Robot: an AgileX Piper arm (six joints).
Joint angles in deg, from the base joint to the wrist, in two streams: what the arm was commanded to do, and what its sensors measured. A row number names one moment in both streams.
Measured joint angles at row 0:
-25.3, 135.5, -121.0, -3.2, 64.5, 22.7
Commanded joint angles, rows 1 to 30:
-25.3, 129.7, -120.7, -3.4, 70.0, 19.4
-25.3, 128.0, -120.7, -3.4, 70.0, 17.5
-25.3, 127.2, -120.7, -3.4, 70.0, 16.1
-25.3, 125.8, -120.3, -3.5, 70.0, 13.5
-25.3, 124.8, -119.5, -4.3, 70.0, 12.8
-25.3, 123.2, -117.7, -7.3, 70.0, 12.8
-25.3, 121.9, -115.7, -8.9, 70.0, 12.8
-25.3, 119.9, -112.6, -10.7, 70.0, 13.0
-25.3, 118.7, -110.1, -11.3, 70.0, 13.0
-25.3, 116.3, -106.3, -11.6, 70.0, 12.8
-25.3, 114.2, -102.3, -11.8, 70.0, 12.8
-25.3, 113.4, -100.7, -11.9, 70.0, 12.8
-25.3, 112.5, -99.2, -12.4, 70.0, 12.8
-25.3, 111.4, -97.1, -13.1, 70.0, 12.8
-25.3, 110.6, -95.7, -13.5, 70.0, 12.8
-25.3, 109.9, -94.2, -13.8, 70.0, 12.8
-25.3, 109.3, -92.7, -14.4, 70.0, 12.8
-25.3, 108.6, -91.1, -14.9, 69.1, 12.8
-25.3, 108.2, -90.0, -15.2, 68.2, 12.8
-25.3, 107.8, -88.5, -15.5, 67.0, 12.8
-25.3, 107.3, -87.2, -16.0, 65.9, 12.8
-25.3, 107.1, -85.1, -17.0, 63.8, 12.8
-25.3, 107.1, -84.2, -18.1, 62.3, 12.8
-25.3, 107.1, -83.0, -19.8, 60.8, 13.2
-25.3, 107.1, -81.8, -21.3, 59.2, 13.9
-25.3, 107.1, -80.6, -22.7, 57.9, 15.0
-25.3, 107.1, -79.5, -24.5, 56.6, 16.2
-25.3, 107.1, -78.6, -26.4, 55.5, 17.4
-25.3, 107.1, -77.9, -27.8, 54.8, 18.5
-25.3, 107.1, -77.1, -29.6, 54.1, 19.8
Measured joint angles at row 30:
-25.3, 107.8, -80.1, -22.6, 56.7, 15.5
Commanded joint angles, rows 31 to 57:
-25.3, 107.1, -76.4, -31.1, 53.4, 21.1
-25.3, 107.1, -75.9, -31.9, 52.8, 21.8
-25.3, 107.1, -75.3, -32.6, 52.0, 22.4
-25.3, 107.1, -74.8, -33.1, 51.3, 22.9
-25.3, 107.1, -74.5, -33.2, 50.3, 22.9
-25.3, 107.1, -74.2, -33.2, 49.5, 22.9
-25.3, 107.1, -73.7, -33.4, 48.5, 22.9
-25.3, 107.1, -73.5, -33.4, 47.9, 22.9
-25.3, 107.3, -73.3, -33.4, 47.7, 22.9
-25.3, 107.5, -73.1, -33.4, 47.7, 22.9
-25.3, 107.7, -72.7, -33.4, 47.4, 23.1
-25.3, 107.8, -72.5, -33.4, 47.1, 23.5
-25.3, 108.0, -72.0, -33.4, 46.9, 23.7
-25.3, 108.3, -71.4, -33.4, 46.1, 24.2
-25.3, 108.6, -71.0, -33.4, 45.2, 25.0
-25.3, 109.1, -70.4, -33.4, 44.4, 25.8
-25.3, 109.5, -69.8, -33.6, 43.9, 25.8
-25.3, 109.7, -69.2, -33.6, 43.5, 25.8
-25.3, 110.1, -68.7, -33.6, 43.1, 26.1
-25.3, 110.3, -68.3, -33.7, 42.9, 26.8
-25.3, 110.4, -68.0, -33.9, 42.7, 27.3
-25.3, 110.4, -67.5, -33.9, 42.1, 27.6
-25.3, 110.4, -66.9, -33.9, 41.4, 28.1
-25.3, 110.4, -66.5, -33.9, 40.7, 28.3
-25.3, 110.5, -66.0, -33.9, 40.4, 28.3
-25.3, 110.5, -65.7, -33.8, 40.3, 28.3
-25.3, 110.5, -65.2, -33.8, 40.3, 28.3
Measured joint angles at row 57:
-25.3, 110.4, -67.0, -33.1, 40.5, 27.6
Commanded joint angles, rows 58 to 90:
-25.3, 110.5, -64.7, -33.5, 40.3, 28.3
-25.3, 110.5, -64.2, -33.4, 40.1, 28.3
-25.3, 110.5, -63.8, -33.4, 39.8, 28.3
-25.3, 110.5, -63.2, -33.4, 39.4, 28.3
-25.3, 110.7, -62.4, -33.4, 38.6, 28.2
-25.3, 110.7, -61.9, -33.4, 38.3, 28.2
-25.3, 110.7, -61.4, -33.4, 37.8, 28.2
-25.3, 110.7, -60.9, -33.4, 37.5, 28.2
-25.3, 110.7, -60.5, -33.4, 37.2, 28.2
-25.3, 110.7, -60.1, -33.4, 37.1, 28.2
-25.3, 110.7, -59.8, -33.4, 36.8, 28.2
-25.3, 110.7, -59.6, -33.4, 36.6, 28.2
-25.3, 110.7, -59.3, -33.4, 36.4, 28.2
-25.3, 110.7, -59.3, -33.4, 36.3, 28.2
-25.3, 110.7, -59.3, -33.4, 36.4, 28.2
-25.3, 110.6, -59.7, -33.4, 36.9, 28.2
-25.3, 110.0, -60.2, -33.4, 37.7, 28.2
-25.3, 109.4, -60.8, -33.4, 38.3, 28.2
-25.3, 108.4, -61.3, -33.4, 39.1, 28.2
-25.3, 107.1, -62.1, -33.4, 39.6, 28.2
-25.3, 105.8, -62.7, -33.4, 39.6, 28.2
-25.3, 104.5, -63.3, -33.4, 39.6, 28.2
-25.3, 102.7, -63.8, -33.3, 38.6, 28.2
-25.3, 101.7, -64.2, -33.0, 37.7, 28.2
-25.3, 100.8, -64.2, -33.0, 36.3, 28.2
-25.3, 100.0, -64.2, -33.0, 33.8, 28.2
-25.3, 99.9, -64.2, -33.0, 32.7, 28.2
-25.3, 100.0, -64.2, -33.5, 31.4, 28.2
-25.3, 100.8, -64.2, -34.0, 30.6, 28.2
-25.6, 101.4, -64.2, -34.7, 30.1, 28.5
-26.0, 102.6, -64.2, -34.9, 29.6, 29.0
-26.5, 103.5, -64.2, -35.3, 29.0, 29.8
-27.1, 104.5, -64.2, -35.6, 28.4, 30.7
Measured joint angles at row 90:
-25.4, 101.6, -64.4, -33.6, 29.8, 28.3
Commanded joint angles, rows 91 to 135:
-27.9, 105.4, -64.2, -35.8, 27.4, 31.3
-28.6, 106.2, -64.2, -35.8, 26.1, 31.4
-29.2, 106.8, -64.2, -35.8, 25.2, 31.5
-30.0, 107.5, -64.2, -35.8, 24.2, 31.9
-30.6, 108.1, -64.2, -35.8, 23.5, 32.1
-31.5, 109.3, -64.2, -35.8, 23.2, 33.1
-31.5, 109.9, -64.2, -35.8, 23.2, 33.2
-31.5, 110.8, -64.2, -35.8, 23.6, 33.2
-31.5, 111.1, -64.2, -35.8, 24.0, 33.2
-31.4, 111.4, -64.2, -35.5, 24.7, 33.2
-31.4, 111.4, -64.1, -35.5, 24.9, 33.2
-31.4, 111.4, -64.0, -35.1, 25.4, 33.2
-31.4, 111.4, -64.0, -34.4, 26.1, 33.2
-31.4, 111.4, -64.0, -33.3, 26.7, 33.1
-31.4, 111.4, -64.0, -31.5, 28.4, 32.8
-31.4, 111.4, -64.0, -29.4, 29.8, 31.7
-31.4, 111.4, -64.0, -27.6, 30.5, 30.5
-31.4, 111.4, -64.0, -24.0, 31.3, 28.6
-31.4, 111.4, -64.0, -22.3, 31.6, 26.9
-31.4, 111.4, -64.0, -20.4, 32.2, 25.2
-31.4, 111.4, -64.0, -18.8, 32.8, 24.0
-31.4, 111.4, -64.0, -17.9, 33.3, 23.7
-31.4, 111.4, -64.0, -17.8, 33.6, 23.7
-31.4, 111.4, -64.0, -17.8, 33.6, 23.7
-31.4, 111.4, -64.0, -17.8, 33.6, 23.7
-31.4, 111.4, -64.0, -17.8, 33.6, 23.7
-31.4, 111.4, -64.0, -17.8, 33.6, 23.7
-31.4, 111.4, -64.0, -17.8, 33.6, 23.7
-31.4, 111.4, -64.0, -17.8, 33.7, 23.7
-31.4, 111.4, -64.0, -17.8, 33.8, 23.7
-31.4, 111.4, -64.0, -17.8, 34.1, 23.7
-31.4, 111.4, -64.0, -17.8, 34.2, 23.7
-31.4, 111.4, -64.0, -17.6, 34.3, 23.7
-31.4, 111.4, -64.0, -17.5, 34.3, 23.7
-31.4, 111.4, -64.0, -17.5, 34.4, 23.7
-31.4, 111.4, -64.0, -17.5, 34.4, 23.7
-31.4, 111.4, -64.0, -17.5, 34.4, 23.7
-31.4, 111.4, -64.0, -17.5, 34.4, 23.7
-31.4, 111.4, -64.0, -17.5, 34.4, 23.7
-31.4, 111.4, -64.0, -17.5, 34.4, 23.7
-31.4, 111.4, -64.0, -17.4, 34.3, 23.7
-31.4, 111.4, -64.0, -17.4, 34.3, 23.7
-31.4, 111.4, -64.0, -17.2, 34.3, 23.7
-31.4, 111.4, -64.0, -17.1, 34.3, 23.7
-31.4, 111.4, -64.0, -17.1, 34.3, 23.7
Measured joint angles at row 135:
-31.3, 109.8, -65.3, -21.7, 30.6, 24.1
